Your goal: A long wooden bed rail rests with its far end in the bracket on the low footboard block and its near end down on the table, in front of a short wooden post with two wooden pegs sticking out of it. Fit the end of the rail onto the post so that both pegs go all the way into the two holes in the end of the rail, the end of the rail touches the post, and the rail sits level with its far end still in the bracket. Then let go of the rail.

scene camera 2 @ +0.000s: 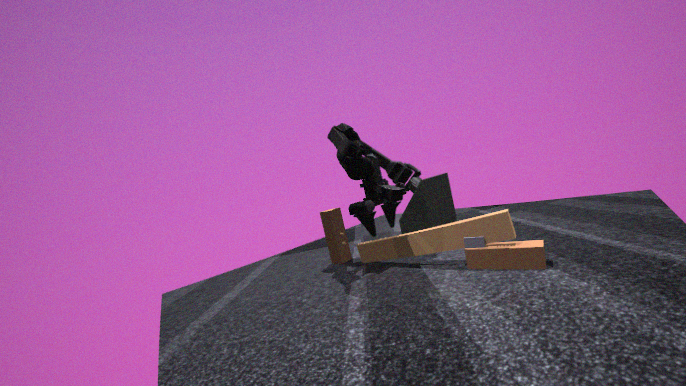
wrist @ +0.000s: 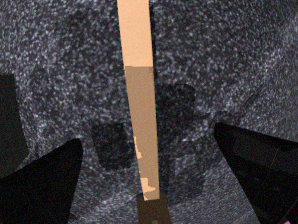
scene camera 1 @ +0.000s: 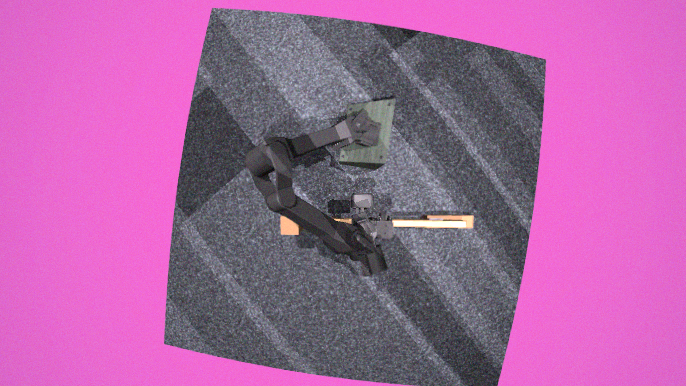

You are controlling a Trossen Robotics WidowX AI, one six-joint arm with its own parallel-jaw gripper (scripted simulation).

Scene:
my gripper: scene camera 2; wrist 149, 138; scene camera 1
same spot on my gripper: [scene camera 1: 385, 229] = [scene camera 2: 392, 187]

